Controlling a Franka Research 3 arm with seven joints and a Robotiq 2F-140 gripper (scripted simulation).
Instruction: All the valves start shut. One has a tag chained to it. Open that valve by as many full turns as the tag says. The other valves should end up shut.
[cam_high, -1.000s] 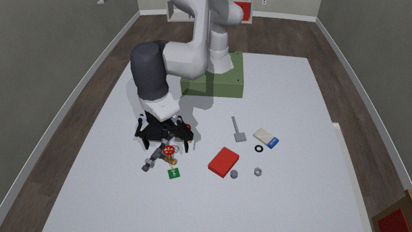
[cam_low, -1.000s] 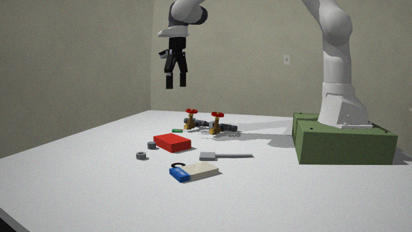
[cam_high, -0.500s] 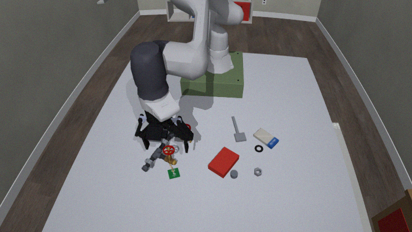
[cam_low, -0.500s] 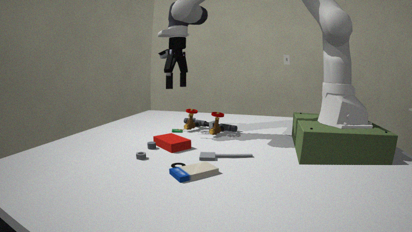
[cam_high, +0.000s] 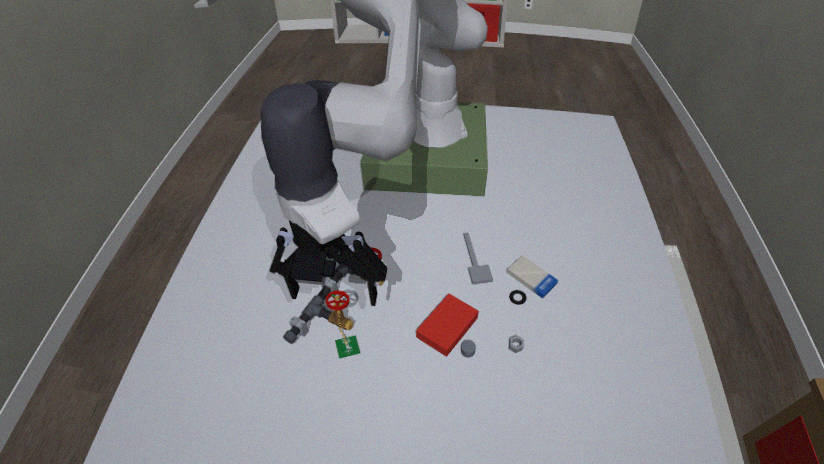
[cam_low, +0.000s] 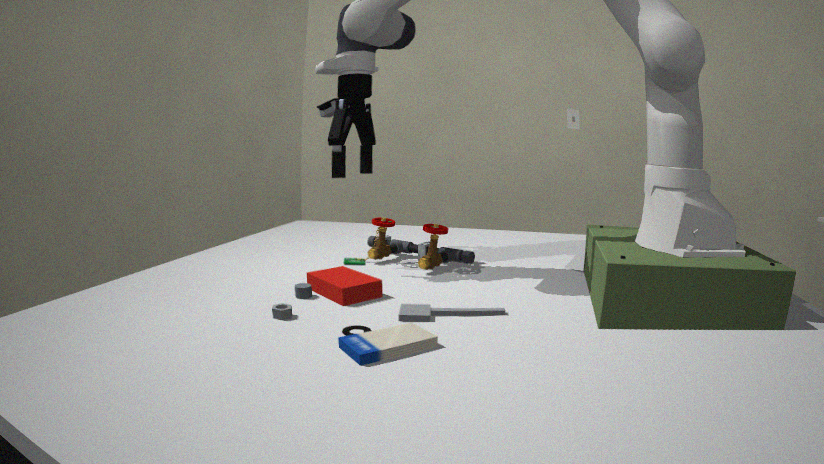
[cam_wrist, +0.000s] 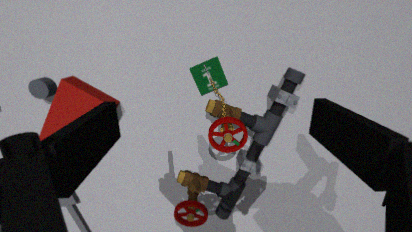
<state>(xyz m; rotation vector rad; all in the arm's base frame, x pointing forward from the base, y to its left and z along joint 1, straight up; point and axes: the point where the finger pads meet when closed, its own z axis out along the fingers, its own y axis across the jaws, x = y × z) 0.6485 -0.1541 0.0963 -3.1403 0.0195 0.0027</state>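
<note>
Right now my hand is 20 cm above the green tag and 1 cm short of it. Also, from my hand: grey scraper (27 cm to the left, 25 cm behind, 19 cm below); blue box (41 cm to the left, 21 cm behind, 19 cm below); red block (21 cm to the left, 18 cm below, 6 cm behind).
</note>
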